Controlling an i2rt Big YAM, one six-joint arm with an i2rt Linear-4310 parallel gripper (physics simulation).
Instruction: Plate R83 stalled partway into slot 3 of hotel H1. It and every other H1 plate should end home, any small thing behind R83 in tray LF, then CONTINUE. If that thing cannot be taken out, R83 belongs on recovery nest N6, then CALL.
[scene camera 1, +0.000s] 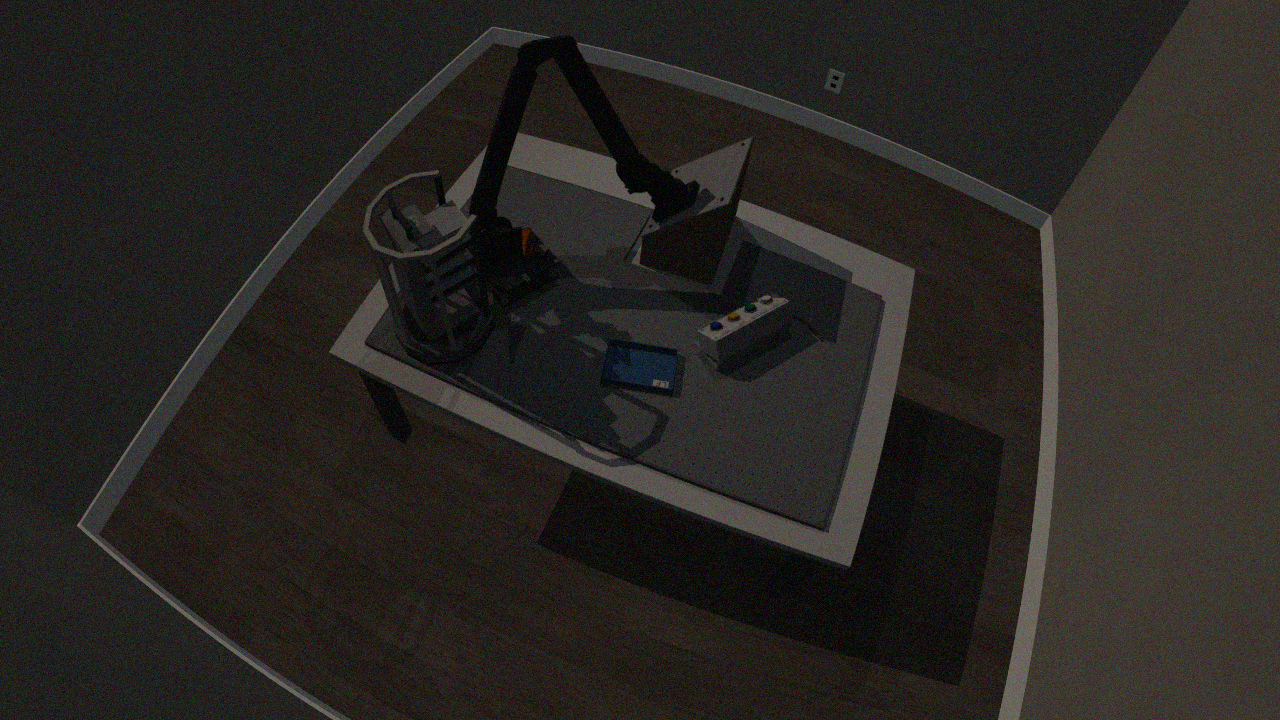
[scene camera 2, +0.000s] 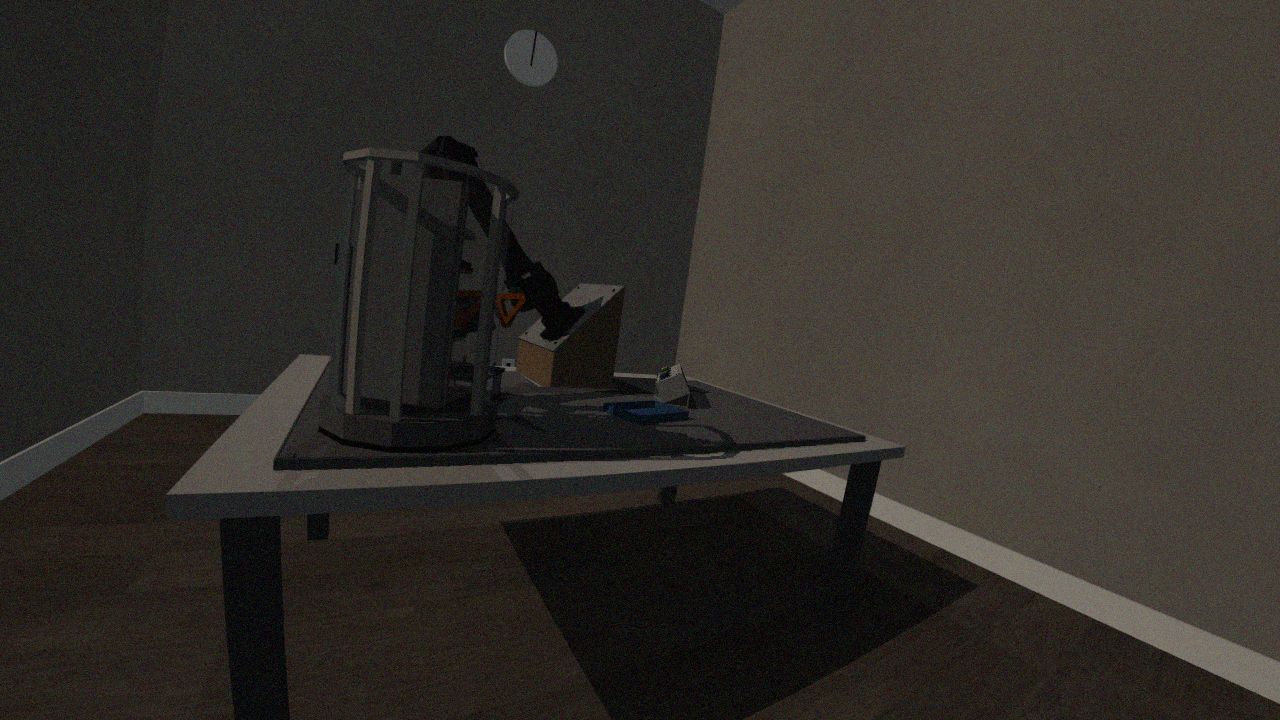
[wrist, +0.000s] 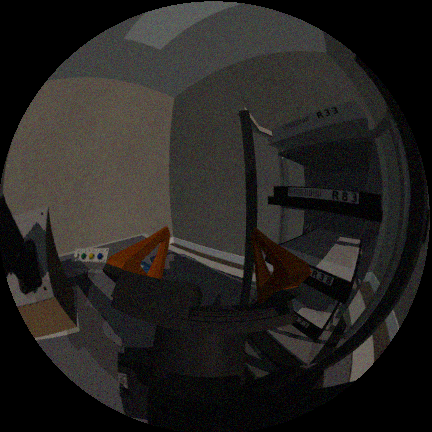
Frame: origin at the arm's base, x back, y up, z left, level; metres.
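Where they show: gripper, between the fingertips: (scene camera 1: 501, 260) (scene camera 2: 507, 295) (wrist: 209, 231); arm's base, origin of its link: (scene camera 1: 677, 203) (scene camera 2: 564, 325).
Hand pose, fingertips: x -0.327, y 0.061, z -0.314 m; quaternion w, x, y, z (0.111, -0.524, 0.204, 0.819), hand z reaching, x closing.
Things, the pixels of their top centre, and the offset from my fingertips.
- hotel, centre of its top: (scene camera 2: 435, 164) (wrist: 319, 100) (scene camera 1: 417, 204) dz -0.154, dx -0.039, dy +0.177 m
- Plate R33, centre of its top: (wrist: 331, 141) (scene camera 1: 434, 223) dz -0.138, dx -0.017, dy +0.099 m
- plate R38, centre of its top: (wrist: 328, 243) (scene camera 1: 442, 259) dz -0.135, dx -0.020, dy -0.009 m
- lower plate, centre of its top: (wrist: 317, 282) (scene camera 1: 444, 274) dz -0.137, dx -0.021, dy -0.062 m
- Blue tray LF, centre of its top: (scene camera 2: 647, 407) (scene camera 1: 640, 363) dz +0.319, dx -0.045, dy -0.195 m
- button box, centre of its top: (scene camera 1: 749, 314) (scene camera 2: 674, 366) (wrist: 88, 249) dz +0.529, dx +0.101, dy -0.129 m
My gripper (scene camera 2: 487, 305) (wrist: 209, 231) is open and empty, with orange fingers spread beside the open side of the hotel (scene camera 1: 398, 253) (scene camera 2: 358, 313) (wrist: 250, 200), a tall grey cage. In the wrist view, plate R83 (wrist: 325, 194) lies across the hotel at mid height, right of and above the right finger. Plate R33 (wrist: 327, 114) is above it; plate R38 (wrist: 322, 276) is below, partly behind that finger. A lower plate (wrist: 306, 322) has an unreadable label. What lies behind R83 is hidden. Blue tray LF (scene camera 1: 635, 367) (scene camera 2: 644, 411) lies flat. Nest N6 cannot be made out.
A button box (scene camera 1: 747, 335) (scene camera 2: 671, 383) (wrist: 91, 255) with blue, yellow, green and white buttons stands beyond the tray; its labels are unreadable. The arm is mounted on a slanted wooden block (scene camera 1: 684, 250) (scene camera 2: 586, 349) (wrist: 45, 317) at the back. A hotel post rises close to the right finger.
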